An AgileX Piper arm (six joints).
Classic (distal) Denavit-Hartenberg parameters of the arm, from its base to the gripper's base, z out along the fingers. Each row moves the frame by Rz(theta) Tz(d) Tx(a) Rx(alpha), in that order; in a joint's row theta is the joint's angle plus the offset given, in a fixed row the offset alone. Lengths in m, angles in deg.
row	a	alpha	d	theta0
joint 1	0.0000	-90.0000	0.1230	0.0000
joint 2	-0.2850	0.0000	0.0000	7.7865
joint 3	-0.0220	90.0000	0.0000	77.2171
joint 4	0.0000	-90.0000	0.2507	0.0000
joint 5	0.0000	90.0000	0.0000	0.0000
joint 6	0.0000	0.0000	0.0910	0.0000
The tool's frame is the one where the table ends.
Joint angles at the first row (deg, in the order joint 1, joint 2, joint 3, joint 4, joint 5, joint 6):
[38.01 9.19 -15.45 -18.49 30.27 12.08]
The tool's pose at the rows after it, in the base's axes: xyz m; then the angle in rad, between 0 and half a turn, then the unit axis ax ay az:
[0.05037, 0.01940, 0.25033, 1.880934, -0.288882, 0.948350, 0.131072]
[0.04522, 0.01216, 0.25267, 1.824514, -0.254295, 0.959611, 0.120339]
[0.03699, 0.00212, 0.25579, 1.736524, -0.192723, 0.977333, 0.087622]
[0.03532, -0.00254, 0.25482, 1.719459, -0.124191, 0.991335, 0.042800]
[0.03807, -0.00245, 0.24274, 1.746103, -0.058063, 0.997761, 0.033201]
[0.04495, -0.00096, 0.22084, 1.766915, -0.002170, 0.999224, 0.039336]
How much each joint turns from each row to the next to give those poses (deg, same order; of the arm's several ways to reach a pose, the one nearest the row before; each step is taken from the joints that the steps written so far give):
[-1.26 -1.16 0.00 -0.01 0.10 0.01]
[-3.61 -3.27 0.00 0.22 0.25 0.00]
[-6.78 -4.55 0.00 0.01 -0.01 -0.01]
[-7.57 -0.88 0.26 0.91 -0.11 0.00]
[-6.44 -0.14 2.38 3.70 -1.15 -0.01]
[-5.35 -0.01 4.91 4.10 -4.17 0.01]

